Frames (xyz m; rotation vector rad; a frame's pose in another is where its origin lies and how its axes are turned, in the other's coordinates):
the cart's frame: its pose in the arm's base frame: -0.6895 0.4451 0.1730 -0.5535 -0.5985 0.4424
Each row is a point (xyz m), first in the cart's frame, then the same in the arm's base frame.
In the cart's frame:
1: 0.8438 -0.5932 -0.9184
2: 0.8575 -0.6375 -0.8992
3: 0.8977 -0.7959 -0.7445
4: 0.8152 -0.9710 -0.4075
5: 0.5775 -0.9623 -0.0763
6: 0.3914 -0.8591 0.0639
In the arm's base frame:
1: 0.6506 0.1171 0.2344
2: 0.6588 0.0973 0.2797
3: 0.6272 0.0522 0.4979
4: 0.3934 -0.0068 0.8027
5: 0.0063 -0.0101 0.9307
6: -0.2437 0.0190 0.8907

